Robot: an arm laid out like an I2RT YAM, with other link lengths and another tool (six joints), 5 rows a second.
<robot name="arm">
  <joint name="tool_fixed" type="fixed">
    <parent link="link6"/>
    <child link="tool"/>
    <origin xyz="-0.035 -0.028 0.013" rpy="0.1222 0 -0.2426"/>
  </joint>
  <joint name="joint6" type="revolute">
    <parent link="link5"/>
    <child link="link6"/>
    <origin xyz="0.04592 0 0.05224" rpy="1.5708 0 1.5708"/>
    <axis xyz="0 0 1"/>
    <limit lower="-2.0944" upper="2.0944"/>
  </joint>
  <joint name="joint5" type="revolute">
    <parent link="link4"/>
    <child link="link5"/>
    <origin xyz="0.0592 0.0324 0.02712" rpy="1.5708 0 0"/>
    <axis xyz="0 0 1"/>
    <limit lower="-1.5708" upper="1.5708"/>
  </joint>
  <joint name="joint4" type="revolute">
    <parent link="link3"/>
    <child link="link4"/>
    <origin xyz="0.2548 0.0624 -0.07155"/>
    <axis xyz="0 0 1"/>
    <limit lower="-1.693" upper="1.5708"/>
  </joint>
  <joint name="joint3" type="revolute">
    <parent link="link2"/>
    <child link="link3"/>
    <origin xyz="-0.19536 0 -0.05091" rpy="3.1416 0 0"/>
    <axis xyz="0 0 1"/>
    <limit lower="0" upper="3.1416"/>
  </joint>
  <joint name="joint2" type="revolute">
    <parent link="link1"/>
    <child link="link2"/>
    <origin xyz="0.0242 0.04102 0.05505" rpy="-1.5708 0 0"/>
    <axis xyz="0 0 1"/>
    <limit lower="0" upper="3.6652"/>
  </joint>
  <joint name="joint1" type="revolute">
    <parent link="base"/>
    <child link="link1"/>
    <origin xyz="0 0 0.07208"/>
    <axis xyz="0 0 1"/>
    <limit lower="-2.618" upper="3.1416"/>
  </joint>
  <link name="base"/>
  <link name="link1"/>
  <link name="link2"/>
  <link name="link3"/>
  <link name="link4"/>
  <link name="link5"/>
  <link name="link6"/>
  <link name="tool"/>
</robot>
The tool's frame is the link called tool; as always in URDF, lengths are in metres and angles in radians.
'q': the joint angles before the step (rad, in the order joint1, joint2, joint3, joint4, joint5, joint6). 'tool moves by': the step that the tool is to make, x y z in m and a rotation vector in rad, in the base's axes. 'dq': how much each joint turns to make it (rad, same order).
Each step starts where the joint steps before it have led.
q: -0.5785, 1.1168, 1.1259, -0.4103, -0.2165, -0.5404
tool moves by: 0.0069, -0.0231, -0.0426, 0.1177, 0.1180, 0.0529
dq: -0.0701, 0.1287, -0.0243, -0.0209, -0.1217, -0.0339
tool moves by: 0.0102, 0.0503, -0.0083, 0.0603, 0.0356, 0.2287
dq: 0.1506, 0.0269, -0.0005, -0.0427, -0.0820, -0.0206
